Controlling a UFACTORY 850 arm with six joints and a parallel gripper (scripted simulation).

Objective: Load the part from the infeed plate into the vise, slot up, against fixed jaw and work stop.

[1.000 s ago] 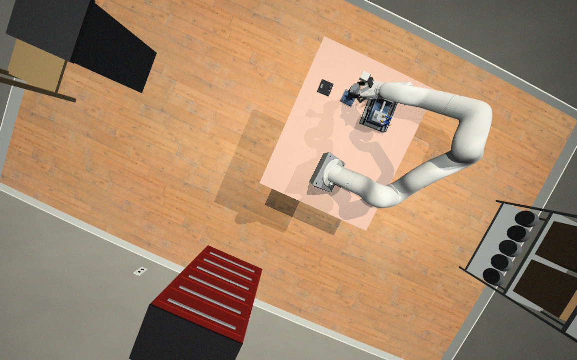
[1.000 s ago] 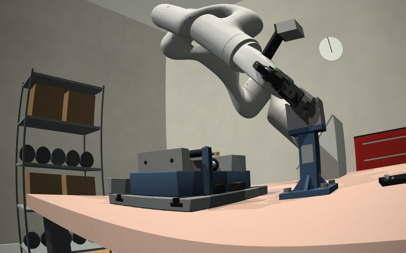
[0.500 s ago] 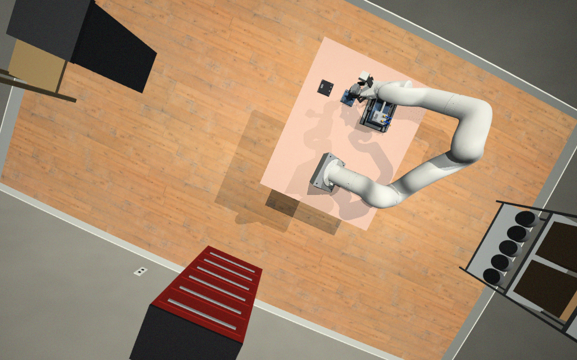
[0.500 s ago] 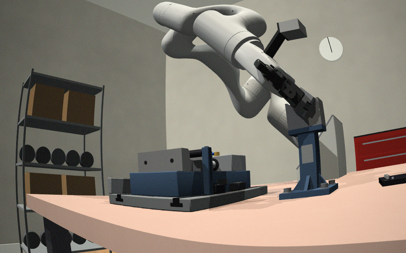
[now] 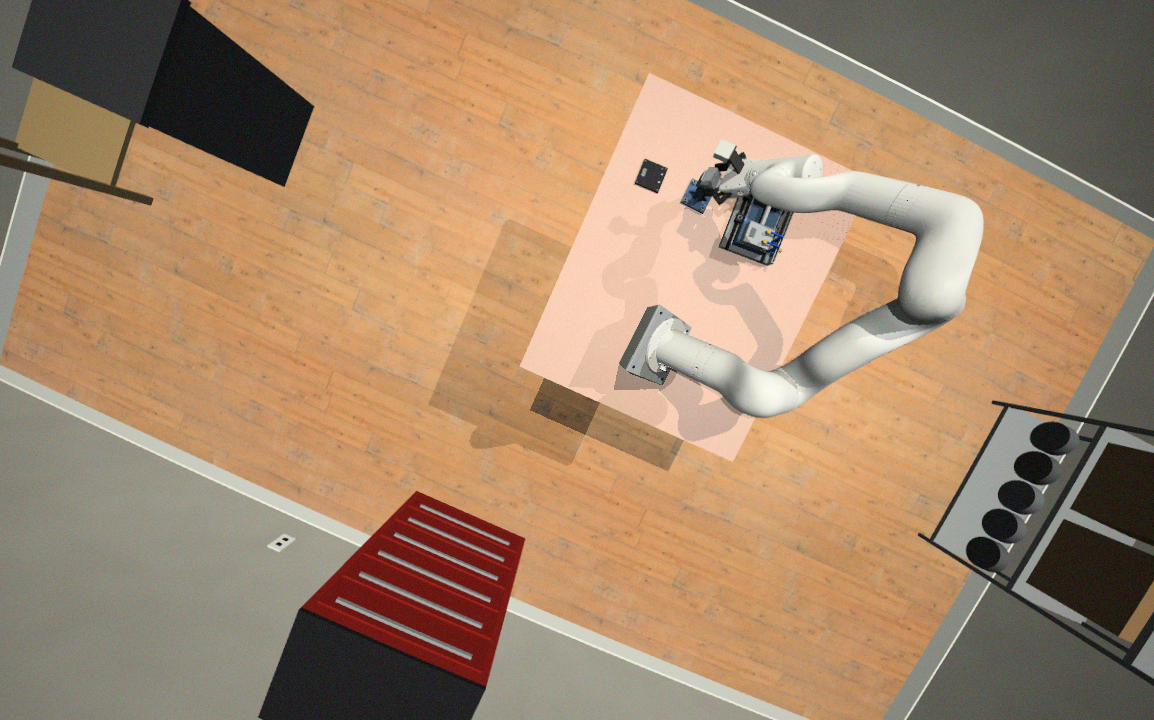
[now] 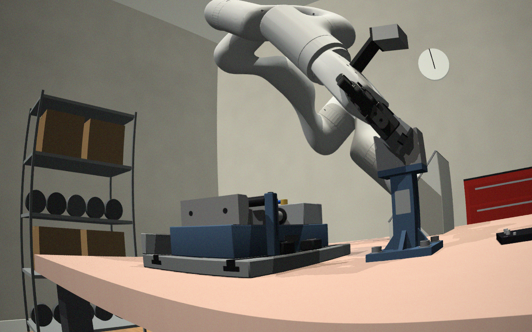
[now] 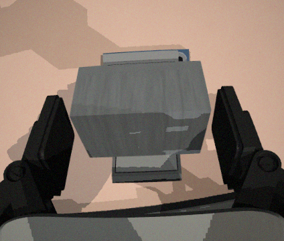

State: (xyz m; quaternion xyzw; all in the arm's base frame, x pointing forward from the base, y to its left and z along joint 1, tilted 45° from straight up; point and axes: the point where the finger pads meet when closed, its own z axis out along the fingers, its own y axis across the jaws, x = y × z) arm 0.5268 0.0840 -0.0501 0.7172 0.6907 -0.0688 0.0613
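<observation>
Right now my hand is 10 mm to the right of the part and 10 mm above it. Round my hand: cylinder rod: 220 mm to the right, 90 mm below, 10 mm ahead; then black infeed plate: 180 mm to the left, 160 mm below; then work stop rod: 170 mm to the right, 100 mm ahead, 80 mm below.
</observation>
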